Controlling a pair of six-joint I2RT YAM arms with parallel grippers.
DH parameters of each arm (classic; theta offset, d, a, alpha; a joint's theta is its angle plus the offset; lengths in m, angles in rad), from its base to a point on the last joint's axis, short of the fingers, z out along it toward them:
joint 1: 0 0.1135 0.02 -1.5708
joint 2: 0 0 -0.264 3.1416
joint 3: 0.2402 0 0.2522 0
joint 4: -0.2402 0 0.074 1.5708
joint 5: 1.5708 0 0 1.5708
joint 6: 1.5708 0.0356 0 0
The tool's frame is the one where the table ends.
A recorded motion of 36 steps. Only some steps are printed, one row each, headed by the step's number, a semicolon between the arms.
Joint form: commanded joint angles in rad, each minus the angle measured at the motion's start. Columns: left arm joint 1, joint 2, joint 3, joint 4, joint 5, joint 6; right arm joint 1, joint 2, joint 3, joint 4, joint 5, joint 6.
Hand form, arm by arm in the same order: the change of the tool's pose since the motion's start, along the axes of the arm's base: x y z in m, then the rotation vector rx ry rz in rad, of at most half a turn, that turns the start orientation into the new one. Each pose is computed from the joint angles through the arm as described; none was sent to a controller.
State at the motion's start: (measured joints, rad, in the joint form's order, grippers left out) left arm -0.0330 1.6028 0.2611 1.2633 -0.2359 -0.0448; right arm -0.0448 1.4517 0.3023 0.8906 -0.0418 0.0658
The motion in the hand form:
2: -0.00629 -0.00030 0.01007 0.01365 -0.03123 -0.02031; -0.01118 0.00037 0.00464 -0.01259 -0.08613 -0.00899
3: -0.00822 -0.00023 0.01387 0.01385 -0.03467 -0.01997; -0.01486 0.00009 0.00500 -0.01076 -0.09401 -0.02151
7: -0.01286 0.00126 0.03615 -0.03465 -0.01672 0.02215; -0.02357 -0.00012 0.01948 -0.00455 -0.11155 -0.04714
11: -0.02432 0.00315 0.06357 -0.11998 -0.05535 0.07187; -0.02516 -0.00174 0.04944 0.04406 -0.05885 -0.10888
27: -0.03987 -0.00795 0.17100 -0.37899 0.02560 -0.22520; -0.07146 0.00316 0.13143 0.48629 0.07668 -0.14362
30: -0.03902 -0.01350 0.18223 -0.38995 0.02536 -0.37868; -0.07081 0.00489 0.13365 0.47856 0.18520 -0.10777
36: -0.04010 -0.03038 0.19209 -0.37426 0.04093 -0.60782; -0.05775 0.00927 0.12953 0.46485 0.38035 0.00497
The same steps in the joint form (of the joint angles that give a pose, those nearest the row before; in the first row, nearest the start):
2: 0.0008 -0.0701 -0.0167 -0.0189 0.0202 0.0163; 0.0012 -0.0335 -0.0557 0.1087 0.0118 -0.0064
3: 0.0008 -0.1021 -0.0187 -0.0454 0.0198 0.0166; 0.0011 -0.0489 -0.0702 0.1156 0.0235 -0.0017
7: 0.0008 -0.2814 0.0155 -0.2879 -0.0188 -0.0367; 0.0024 -0.1778 -0.0738 0.0078 0.0485 0.0103
11: 0.0008 -0.4681 0.0468 -0.4892 -0.0633 -0.1270; 0.0028 -0.3517 0.0219 -0.3171 0.0981 0.0708
27: 0.0008 -0.7284 0.4246 -1.2034 0.2668 -0.3551; -0.0014 -0.7192 0.2940 -1.0911 -0.0056 0.5031
30: -0.0004 -0.7201 0.4598 -1.2027 0.4162 -0.3527; -0.0027 -0.6888 0.3492 -1.2137 -0.0617 0.4776
36: -0.0521 -0.7090 0.4921 -1.2003 0.5892 -0.3264; -0.0010 -0.5743 0.4293 -1.3543 -0.1948 0.4038

